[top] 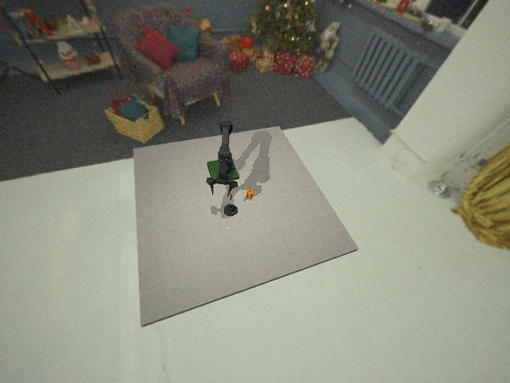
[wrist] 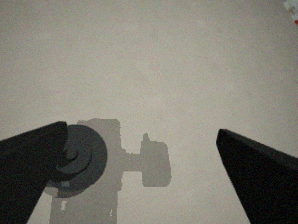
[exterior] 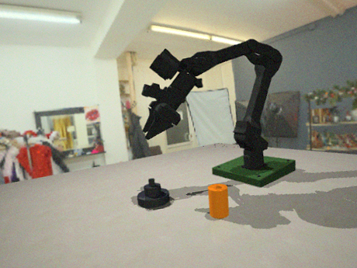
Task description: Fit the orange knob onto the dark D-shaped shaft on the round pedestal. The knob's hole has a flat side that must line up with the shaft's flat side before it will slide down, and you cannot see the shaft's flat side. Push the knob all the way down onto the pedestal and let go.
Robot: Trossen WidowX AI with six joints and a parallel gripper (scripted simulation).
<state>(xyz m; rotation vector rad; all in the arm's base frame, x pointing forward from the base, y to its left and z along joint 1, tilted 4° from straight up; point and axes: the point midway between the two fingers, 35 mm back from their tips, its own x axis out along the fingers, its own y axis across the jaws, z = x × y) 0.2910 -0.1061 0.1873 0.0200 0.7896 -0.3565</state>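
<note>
My gripper tip is 22 cm to the right of the orange knob, 14 cm above it and 6 cm past it. From my gripper tip the other things lie so: dark round pedestal 14 cm below, 6 cm to the left, 2 cm ahead.
</note>
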